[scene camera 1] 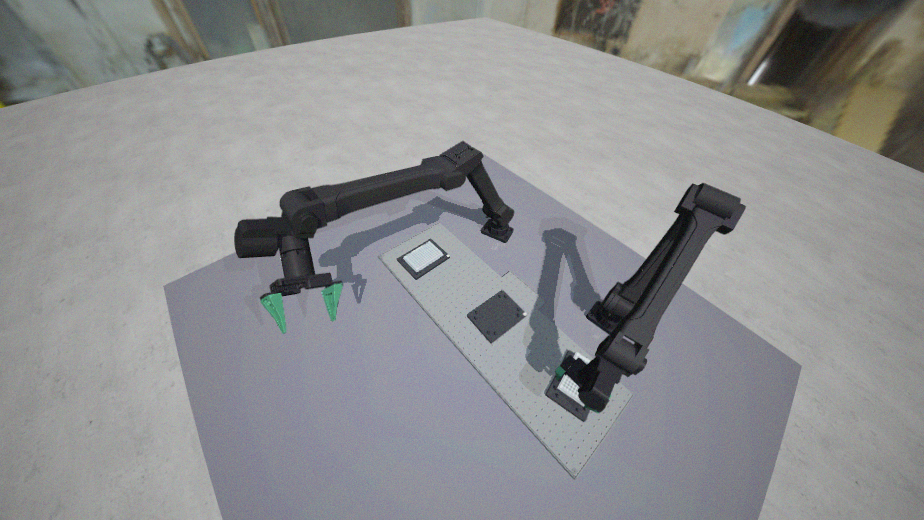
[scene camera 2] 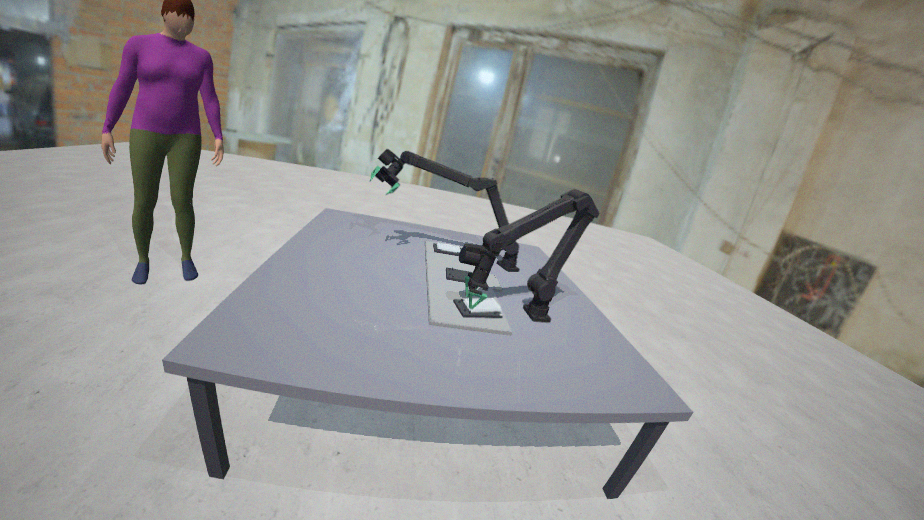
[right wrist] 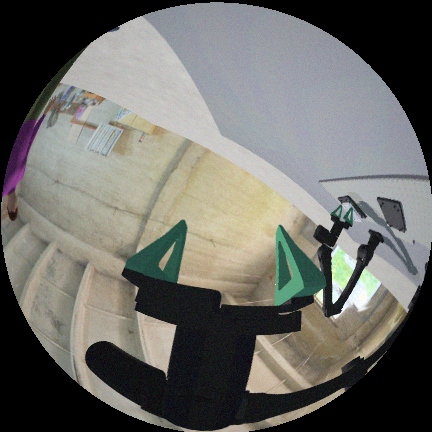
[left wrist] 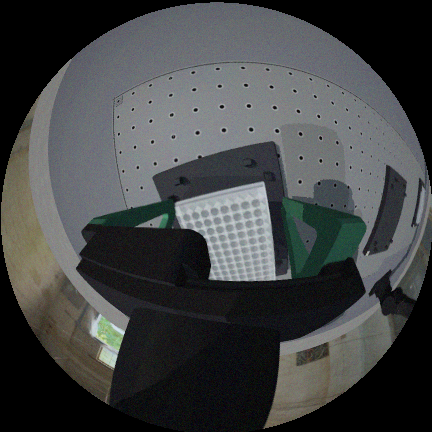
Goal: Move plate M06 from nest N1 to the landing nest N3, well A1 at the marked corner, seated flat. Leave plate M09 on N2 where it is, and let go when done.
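A white well plate (scene camera 1: 570,386) (scene camera 2: 489,305) (left wrist: 230,235), apparently M06, lies on a dark nest (scene camera 1: 569,407) (left wrist: 220,162). It looks off-centre, with a wide nest strip bare along two sides; its label and well A1 are unreadable, and whether it lies flat is unclear. My left gripper (scene camera 1: 575,389) (scene camera 2: 475,303) (left wrist: 226,204) (right wrist: 346,205) is open, its fingers at either side of this plate. The middle nest (scene camera 1: 495,316) (scene camera 2: 457,274) (left wrist: 390,210) (right wrist: 391,214) is empty. Another white plate (scene camera 1: 424,256) (scene camera 2: 448,247), apparently M09, lies in the far nest. My right gripper (scene camera 1: 309,325) (scene camera 2: 380,186) (right wrist: 230,225) is open and empty, high above the table.
The nests stand in a row on a grey perforated board (scene camera 1: 556,446) (scene camera 2: 442,318) (left wrist: 210,95). The board lies on the grey-purple table (scene camera 1: 336,413) (scene camera 2: 336,323). A person (scene camera 2: 171,84) stands beyond the table at the left of scene camera 2.
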